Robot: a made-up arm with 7 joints.
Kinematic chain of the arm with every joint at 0, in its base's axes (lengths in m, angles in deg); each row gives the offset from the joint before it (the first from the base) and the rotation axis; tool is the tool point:
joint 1: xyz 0 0 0 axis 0 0.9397 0.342
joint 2: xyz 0 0 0 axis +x
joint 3: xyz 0 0 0 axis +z
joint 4: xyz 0.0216 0 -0.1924 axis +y
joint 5: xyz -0.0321 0 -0.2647 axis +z
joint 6: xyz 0 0 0 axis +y
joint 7: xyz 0 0 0 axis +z
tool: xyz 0 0 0
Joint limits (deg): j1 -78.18..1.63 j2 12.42..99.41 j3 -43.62..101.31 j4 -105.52..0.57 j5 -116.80..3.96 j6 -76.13..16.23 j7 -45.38..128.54
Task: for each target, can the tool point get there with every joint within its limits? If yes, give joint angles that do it. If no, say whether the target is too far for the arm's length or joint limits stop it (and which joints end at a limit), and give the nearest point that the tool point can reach.
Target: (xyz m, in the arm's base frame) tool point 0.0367 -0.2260 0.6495
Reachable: no: too far | nearest point 0.0434 0.0530 0.3161 | short by 0.435 m
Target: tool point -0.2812 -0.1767 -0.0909
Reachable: no: joint limits stop it (at a limit: joint 1, joint 2, joint 3, joint 4) | nearest point -0.2531 0.1906 0.0649 | short by 0.400 m
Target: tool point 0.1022 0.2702 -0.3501
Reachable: yes | joints -7.72 20.59 71.01 -32.61 -75.65 -23.14 -30.46
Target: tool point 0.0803 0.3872 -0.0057
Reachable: yes | joints -27.96 43.13 88.66 -75.75 -82.43 -34.10 62.90
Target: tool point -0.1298 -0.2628 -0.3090
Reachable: no: joint limits stop it (at a limit: joint 1, joint 2, joint 3) | nearest point 0.1795 -0.1056 -0.3491 | short by 0.349 m
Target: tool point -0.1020 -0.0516 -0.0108
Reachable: no: joint limits stop it (at a limit: joint 2, joint 3, joint 4) | nearest point -0.2525 0.1828 0.0863 | short by 0.295 m
